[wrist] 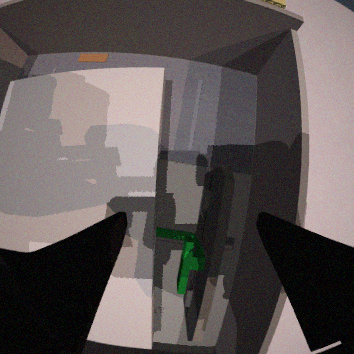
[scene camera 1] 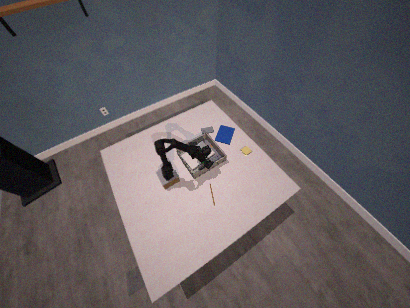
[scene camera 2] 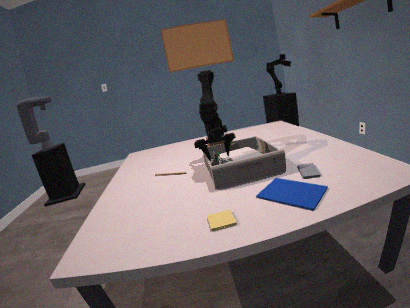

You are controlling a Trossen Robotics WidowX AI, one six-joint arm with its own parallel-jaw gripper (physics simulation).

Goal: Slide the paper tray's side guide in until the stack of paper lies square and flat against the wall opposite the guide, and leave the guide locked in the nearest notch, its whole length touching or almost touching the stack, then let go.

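Frame: origin at the arm's base, x down, y ahead, z right, level; metres.
Seen in the pictures: gripper, fingertip midpoint: (wrist: 192,219) (scene camera 1: 205,161) (scene camera 2: 219,158); arm's base at its link origin: (scene camera 1: 168,175).
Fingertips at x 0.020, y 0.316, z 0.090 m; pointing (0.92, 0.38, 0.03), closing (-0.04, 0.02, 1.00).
Note:
Pixels of each thing's top centre, then the offset from my fingertips to it.
- grey paper tray at its top centre: (wrist: 22,178) (scene camera 2: 238,147) (scene camera 1: 200,151) dx -0.033, dy +0.020, dz -0.090 m
- white paper stack at its top centre: (wrist: 51,204) (scene camera 2: 242,156) (scene camera 1: 197,154) dx +0.022, dy +0.001, dz -0.114 m
- dark side guide at its top centre: (wrist: 198,270) dx -0.018, dy -0.024, dz +0.001 m
- blue book at its top centre: (scene camera 2: 292,191) (scene camera 1: 225,134) dx +0.055, dy +0.366, dz -0.132 m
- small grey block at its top centre: (scene camera 2: 308,169) (scene camera 1: 207,130) dx +0.053, dy +0.270, dz -0.286 m
- yellow pad at its top centre: (scene camera 2: 220,218) (scene camera 1: 246,150) dx +0.052, dy +0.374, dz +0.136 m
- thin brown stick at its top centre: (scene camera 2: 169,173) (scene camera 1: 212,194) dx +0.056, dy -0.137, dz +0.230 m
The grey paper tray (scene camera 1: 218,147) (scene camera 2: 250,171) (wrist: 150,27) stands on the table. The white paper stack (scene camera 2: 245,154) (wrist: 135,100) lies in it, towards the left wall in the wrist view; part of its left edge is hidden. The dark side guide (wrist: 215,210) stands upright to the right of the stack, apart from it. Its green lever (wrist: 190,257) (scene camera 2: 218,154) is on the stack side. My gripper (scene camera 1: 206,163) (scene camera 2: 217,149) (wrist: 192,219) is open and empty, low over the tray, its fingertips on either side of the guide in the wrist view, the left over the stack, the right near the right wall.
A blue book (scene camera 1: 225,134) (scene camera 2: 292,193) and a small grey block (scene camera 1: 207,130) (scene camera 2: 308,170) lie beside the tray. A yellow pad (scene camera 1: 246,150) (scene camera 2: 221,220) lies farther off. A thin brown stick (scene camera 1: 212,195) (scene camera 2: 170,174) lies on the table. The tray's walls rise around the fingers.

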